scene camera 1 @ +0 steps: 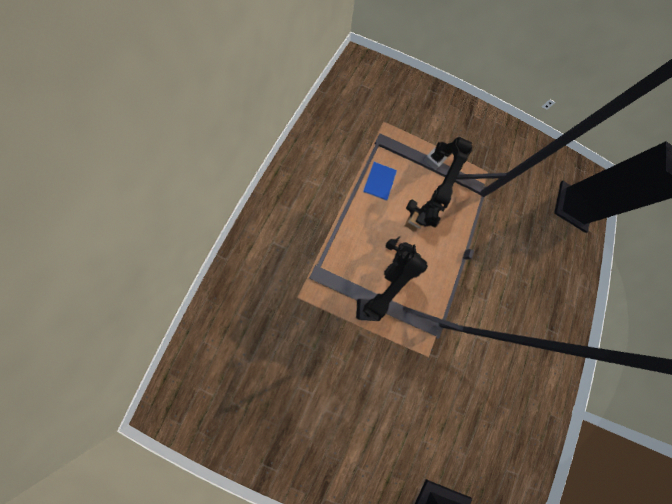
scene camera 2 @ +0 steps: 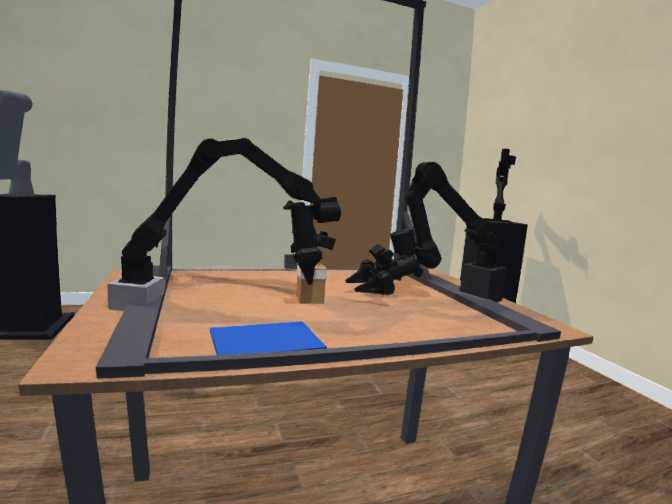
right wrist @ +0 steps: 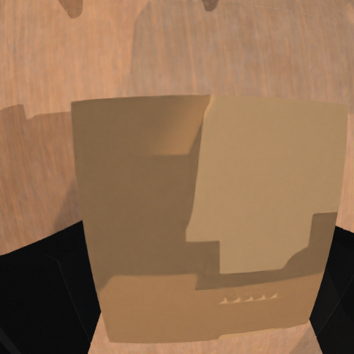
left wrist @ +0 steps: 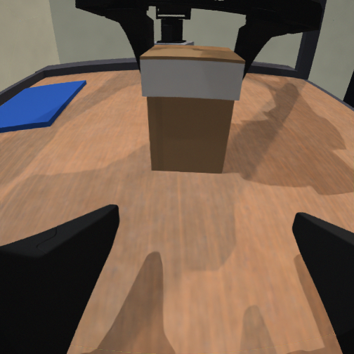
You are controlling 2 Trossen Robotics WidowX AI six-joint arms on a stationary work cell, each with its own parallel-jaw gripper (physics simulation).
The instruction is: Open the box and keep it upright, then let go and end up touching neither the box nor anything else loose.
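Places are measured from the left arm's base along level axes (x ahead, y left, z up), in centimetres.
Pixels of known places: left gripper, fingertip midpoint: [scene camera 1: 407,240] [scene camera 2: 350,285]; right gripper, fingertip midpoint: [scene camera 1: 415,219] [scene camera 2: 308,281]; left arm's base, link origin: [scene camera 1: 370,310] [scene camera 2: 485,265]; right arm's base, link origin: [scene camera 1: 437,156] [scene camera 2: 136,280].
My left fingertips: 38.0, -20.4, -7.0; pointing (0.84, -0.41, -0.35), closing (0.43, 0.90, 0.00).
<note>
For each thing: its top centre in the pictures, then the offset to it from my left fingertips, as dx, dy, dz.
- small brown box, top centre: [scene camera 2: 312,266] [scene camera 1: 418,218] +11.0, -4.0, +5.7
- flat blue mat, top centre: [scene camera 2: 265,337] [scene camera 1: 380,180] +36.0, +15.0, -3.1
A small brown box [scene camera 1: 411,224] [scene camera 2: 311,292] [left wrist: 187,135] [right wrist: 165,210] with a pale band around its upper part stands upright on the table, its lid down. My right gripper [scene camera 2: 310,279] [left wrist: 192,75] [right wrist: 200,213] points down from above and is shut on the box, with one finger on each side. My left gripper [scene camera 2: 351,284] [left wrist: 208,218] is open and empty, low over the table and level. It faces the box's banded side, with a gap between its fingertips and the box. The left fingertips are partly hidden in scene camera 1.
A flat blue mat [scene camera 1: 379,180] [scene camera 2: 265,337] [left wrist: 42,105] lies on the table near a dark frame rail [scene camera 1: 347,206] [scene camera 2: 336,355]. Dark posts [scene camera 1: 586,116] [scene camera 2: 172,135] rise from the table's frame. The right arm arches over the table between its base and the box.
</note>
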